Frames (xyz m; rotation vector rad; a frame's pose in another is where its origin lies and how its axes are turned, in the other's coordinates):
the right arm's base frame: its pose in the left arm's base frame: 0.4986 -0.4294 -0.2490 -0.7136 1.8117 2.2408
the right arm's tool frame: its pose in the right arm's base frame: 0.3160 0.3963 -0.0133 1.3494 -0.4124 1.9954
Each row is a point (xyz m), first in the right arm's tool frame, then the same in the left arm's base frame.
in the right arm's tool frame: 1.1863 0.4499 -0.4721
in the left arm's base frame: 0.4476 0.3485 0.8429
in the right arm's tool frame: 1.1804 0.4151 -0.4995
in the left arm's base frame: 0.4307 0.3183 0.8711
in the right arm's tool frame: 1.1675 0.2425 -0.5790
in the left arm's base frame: 0.3183 0.2058 0.9759
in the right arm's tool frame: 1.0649 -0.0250 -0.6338
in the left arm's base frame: 0.1285 -0.0064 1.0392
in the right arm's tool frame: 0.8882 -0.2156 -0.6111
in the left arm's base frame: -0.0156 -0.2154 0.9788
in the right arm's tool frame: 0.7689 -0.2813 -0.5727
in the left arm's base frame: -0.0684 -0.3218 0.9018
